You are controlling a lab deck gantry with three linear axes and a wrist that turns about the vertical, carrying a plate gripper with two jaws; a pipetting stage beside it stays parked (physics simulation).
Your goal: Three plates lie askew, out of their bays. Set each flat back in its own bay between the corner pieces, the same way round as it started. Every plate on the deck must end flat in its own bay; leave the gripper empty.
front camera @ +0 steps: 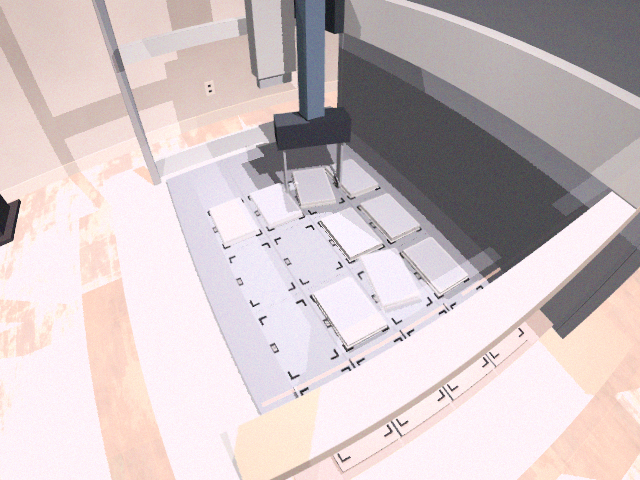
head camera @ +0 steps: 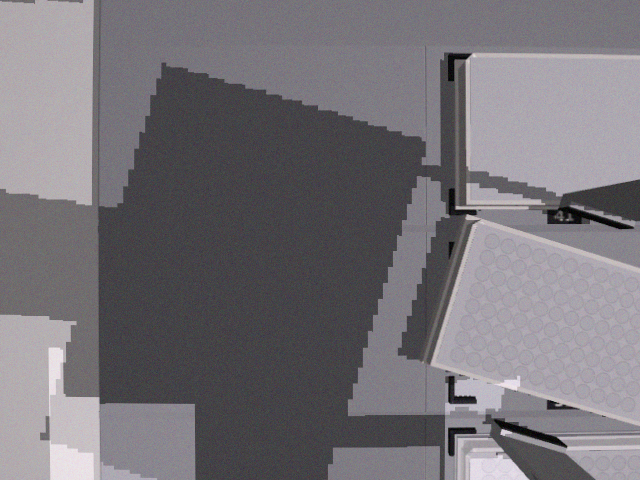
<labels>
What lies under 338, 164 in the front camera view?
My gripper.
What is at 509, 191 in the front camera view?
A grey wall panel.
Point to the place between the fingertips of my gripper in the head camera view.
At 557, 323
</labels>
